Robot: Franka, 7 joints.
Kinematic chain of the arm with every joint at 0, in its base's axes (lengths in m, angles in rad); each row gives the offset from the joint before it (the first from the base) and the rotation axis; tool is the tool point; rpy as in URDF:
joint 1: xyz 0 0 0.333 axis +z
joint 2: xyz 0 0 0 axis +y
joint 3: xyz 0 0 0.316 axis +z
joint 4: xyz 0.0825 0 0 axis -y
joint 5: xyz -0.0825 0 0.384 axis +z
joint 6: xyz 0 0 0 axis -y
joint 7: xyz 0.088 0 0 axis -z
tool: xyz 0 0 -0.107 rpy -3.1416 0 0
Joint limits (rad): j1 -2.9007..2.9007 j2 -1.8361..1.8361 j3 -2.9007..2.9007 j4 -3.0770..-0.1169 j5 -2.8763..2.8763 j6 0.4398..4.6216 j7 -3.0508..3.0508
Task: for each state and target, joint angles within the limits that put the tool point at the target. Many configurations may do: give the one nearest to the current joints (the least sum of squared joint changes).
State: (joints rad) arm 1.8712 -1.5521 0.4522 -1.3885 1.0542 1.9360 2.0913
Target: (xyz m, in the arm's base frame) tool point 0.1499 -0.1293 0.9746
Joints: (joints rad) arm 2.0951 -1.3714 -0.1949 -1.6777 0.9867 1.9979 2.0913
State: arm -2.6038 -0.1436 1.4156 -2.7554 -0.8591 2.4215 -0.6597
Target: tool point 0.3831 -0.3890 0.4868
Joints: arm -2.1743 -0.4825 1.2745 -2.1736 -0.8580 2.4644 -0.6597
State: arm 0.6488 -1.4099 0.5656 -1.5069 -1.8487 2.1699 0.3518
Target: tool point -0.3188 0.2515 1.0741
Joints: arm -0.0047 -0.7572 0.7800 -0.7490 -1.9398 2.3238 0.3518
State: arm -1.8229 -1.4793 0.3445 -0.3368 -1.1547 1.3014 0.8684
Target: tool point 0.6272 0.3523 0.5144
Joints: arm -2.5153 -1.7317 0.6575 -0.5298 -1.0025 1.0866 0.8684
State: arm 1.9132 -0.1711 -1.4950 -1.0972 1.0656 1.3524 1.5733
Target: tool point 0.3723 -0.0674 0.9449
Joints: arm 1.6512 -0.4283 -1.4499 -0.8668 1.0900 1.0781 1.5733
